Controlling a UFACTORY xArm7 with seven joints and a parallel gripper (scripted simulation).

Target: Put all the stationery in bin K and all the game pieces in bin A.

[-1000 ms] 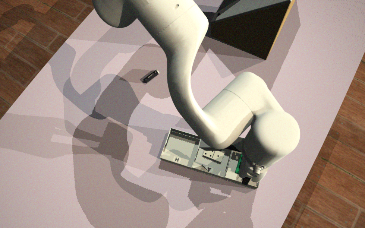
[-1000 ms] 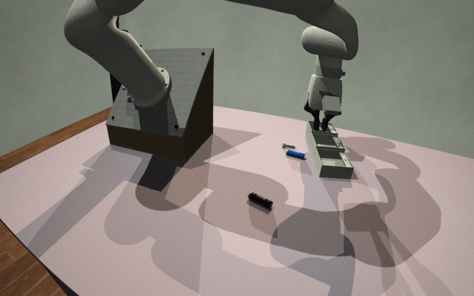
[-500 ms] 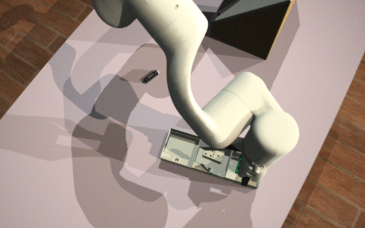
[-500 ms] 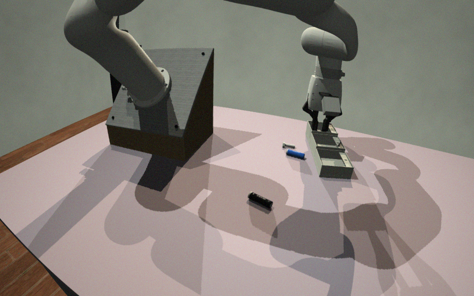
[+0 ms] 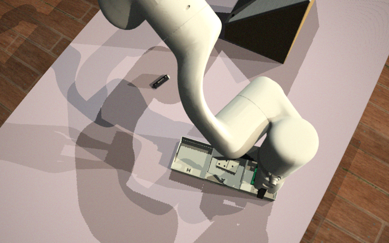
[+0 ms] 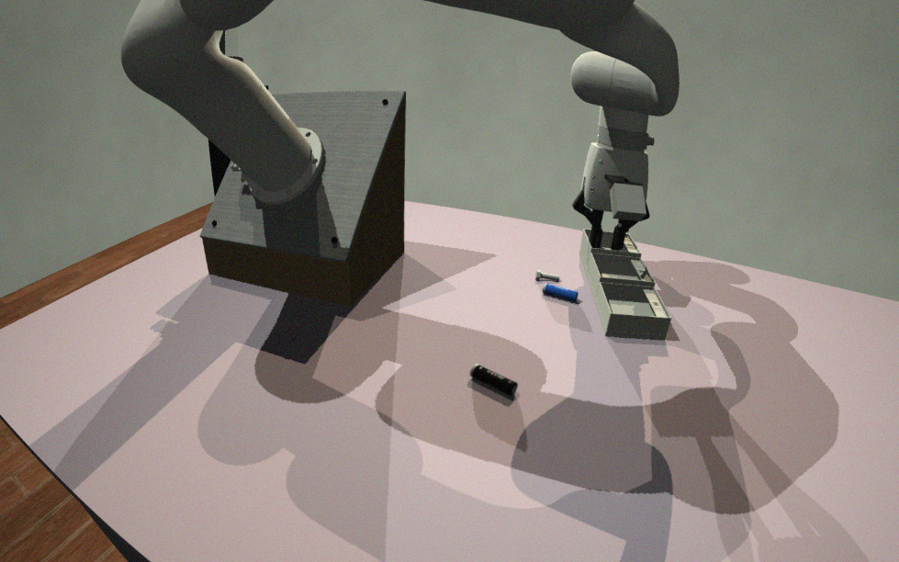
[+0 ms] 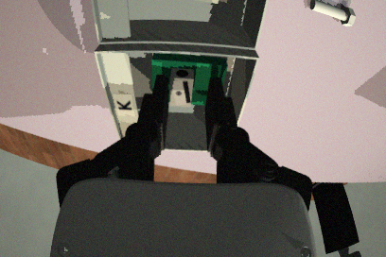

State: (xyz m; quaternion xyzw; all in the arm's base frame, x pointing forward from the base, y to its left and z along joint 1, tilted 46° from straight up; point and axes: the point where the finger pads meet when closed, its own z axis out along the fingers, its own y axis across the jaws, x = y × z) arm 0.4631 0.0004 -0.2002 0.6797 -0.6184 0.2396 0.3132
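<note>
Now: hand 20 mm above the white pencil sharpener. From my hand the other things lie so: three-part bin row: 80 mm to the right, 20 mm below, 20 mm ahead; domino: 90 mm to the right, 40 mm below, 10 mm ahead; green block: 40 mm below.
</note>
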